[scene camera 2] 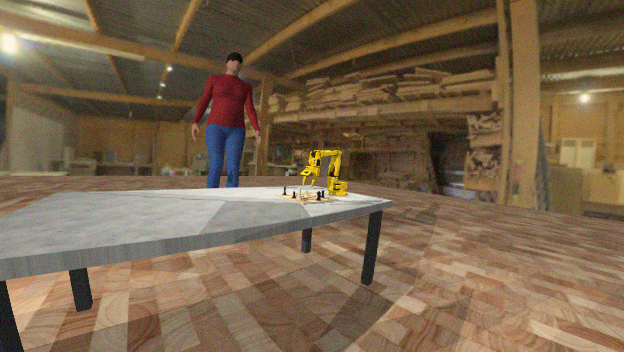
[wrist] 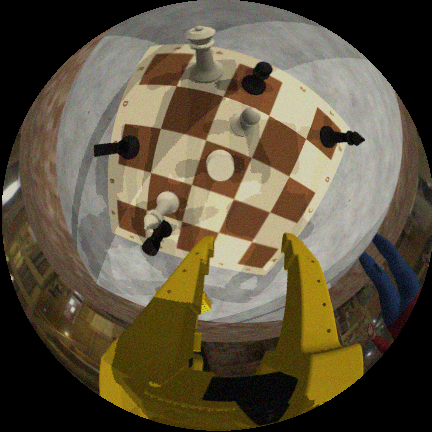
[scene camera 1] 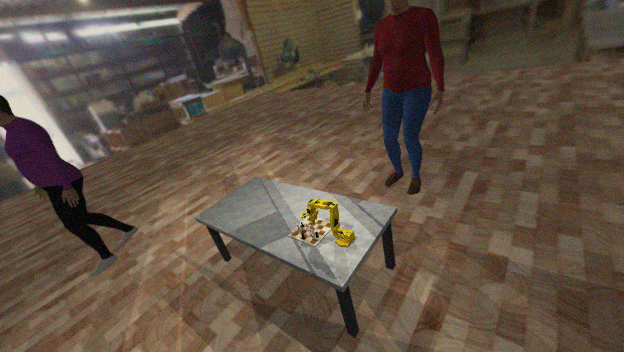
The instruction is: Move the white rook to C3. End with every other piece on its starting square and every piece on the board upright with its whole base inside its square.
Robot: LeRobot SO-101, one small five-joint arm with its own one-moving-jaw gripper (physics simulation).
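Places are measured from the arm's base along level axes (x ahead, y left, z up), in centimetres.
Pixels of known places: end effector, tool point: (scene camera 2: pixel 311 186) (wrist: pixel 213 243) (scene camera 1: pixel 314 223); arm's base, origin of the base link: (scene camera 2: pixel 335 194) (scene camera 1: pixel 342 239).
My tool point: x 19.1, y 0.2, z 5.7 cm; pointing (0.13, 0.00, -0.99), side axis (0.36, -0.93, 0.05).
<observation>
For each thing: its middle in the pictures, then the offset to it from my tool point. "pt": a spot on its surface instead.
- white rook, body centre: (wrist: pixel 219 164) dy +0.8, dx +3.6, dz -3.4 cm
- chessboard, surface spot: (wrist: pixel 232 267) pt dy -4.8, dx -7.6, dz -5.1 cm
- white pawn, body centre: (wrist: pixel 246 119) dy +0.2, dx +7.0, dz -3.5 cm
- tall white piece, body centre: (wrist: pixel 202 51) dy +4.3, dx +10.8, dz -2.5 cm
- E3, body centre: (wrist: pixel 258 75) dy +0.5, dx +10.7, dz -3.5 cm
- E1, body centre: (wrist: pixel 343 137) dy -7.6, dx +10.3, dz -2.9 cm
- C5, body centre: (wrist: pixel 115 147) dy +8.8, dx +3.0, dz -3.1 cm
- A4, body centre: (wrist: pixel 155 237) dy +4.4, dx -4.2, dz -3.4 cm
The white rook (wrist: pixel 220 165) stands on C3, the board's brown middle square. The wrist view looks almost straight down on its round top, which hides its base; it looks upright. My gripper (scene camera 1: pixel 312 222) (scene camera 2: pixel 308 184) (wrist: pixel 247 240) is open, with a V-shaped gap between the jaws and no piece between them. It hangs above the chessboard (wrist: pixel 232 267), apart from the rook; in the wrist view its tips are drawn over the A-row side. In the scene views the pieces are too small to tell the rook apart.
A white pawn (wrist: pixel 246 120) stands on D3, a tall white piece (wrist: pixel 205 67) on E4 and another white piece (wrist: pixel 165 204) on B4. Black pieces stand on E3 (wrist: pixel 254 84), E1 (wrist: pixel 330 136), C5 (wrist: pixel 130 146) and A4 (wrist: pixel 152 244). Two people stand beyond the table (scene camera 1: pixel 240 205).
</observation>
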